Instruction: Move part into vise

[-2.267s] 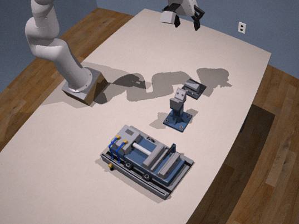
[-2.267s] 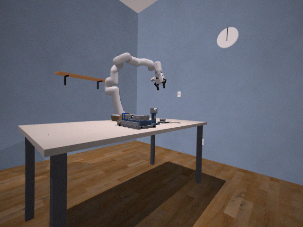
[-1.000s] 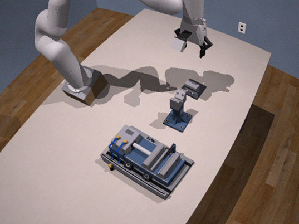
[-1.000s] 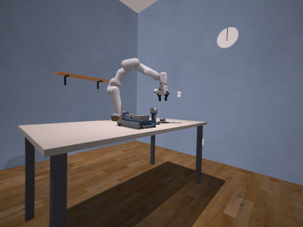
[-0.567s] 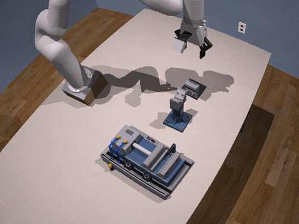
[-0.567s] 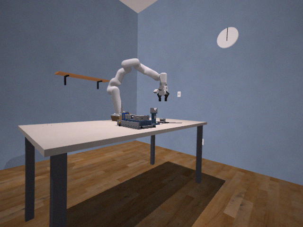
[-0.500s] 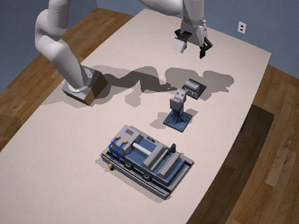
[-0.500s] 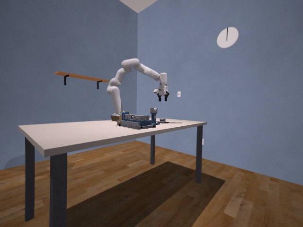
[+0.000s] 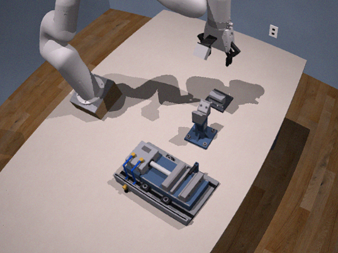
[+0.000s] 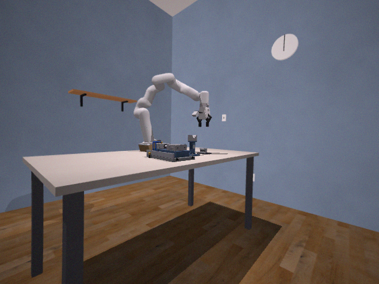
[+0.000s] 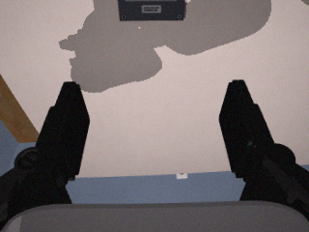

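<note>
Right now my hand is 22 cm above the part. The rest, counted from my hand: white cylinder rod 39 cm to the right, 17 cm below, 8 cm ahead; blue post 31 cm to the right, 19 cm below, 16 cm ahead; work stop 33 cm to the right, 16 cm below, 16 cm ahead.
</note>
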